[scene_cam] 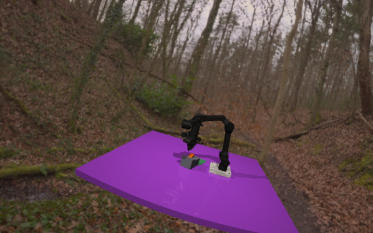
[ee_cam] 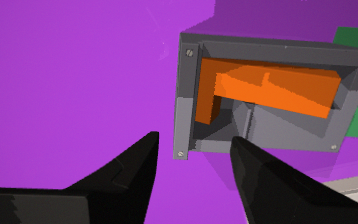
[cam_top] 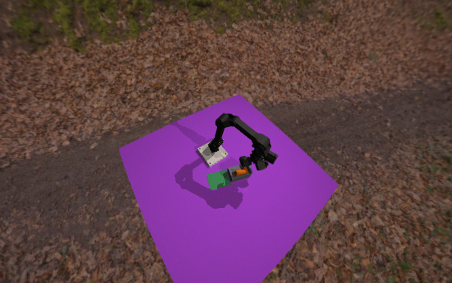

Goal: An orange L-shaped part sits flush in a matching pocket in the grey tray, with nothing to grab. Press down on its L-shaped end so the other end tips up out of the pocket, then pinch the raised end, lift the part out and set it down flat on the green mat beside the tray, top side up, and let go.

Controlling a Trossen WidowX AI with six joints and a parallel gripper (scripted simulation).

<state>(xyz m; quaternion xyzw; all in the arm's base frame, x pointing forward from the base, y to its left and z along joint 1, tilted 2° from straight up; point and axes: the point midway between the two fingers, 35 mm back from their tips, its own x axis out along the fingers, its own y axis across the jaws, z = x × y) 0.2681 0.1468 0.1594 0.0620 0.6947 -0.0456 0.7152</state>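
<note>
Right now my gripper tip is 10 mm past the orange L-shaped part, 40 mm to the left of it and 100 mm above it. Round my gripper tip: green mat 40 mm behind, 220 mm to the right, 160 mm below.
</note>
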